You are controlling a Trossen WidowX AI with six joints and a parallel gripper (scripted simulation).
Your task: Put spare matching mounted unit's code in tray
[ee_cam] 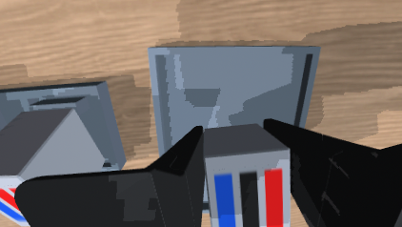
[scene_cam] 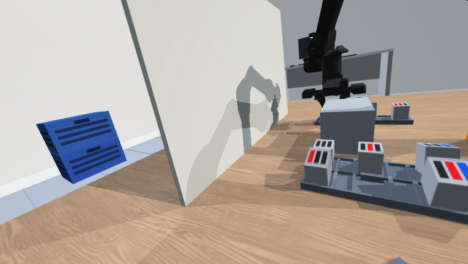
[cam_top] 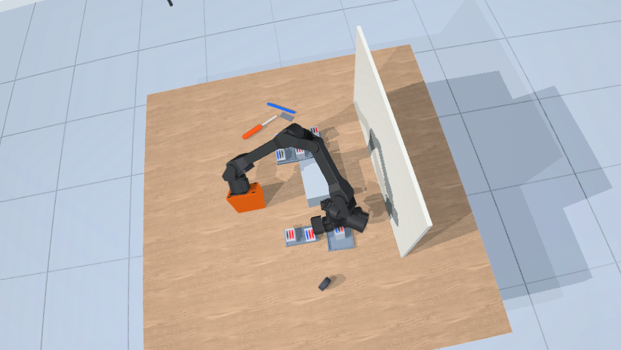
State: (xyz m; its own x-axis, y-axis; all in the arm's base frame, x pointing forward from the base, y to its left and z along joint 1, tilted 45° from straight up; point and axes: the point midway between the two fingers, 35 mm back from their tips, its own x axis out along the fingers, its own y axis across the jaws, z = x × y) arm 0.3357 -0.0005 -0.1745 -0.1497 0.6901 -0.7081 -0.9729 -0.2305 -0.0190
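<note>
Right now my gripper tip is 20 mm to the left of the grey tray and 20 mm above it. Round my gripper tip: white wall panel 170 mm ahead, 220 mm to the left, 200 mm above; then light grey block 70 mm behind, 190 mm to the left, 30 mm above; then blue pen 220 mm behind, 560 mm to the left, 20 mm below.
</note>
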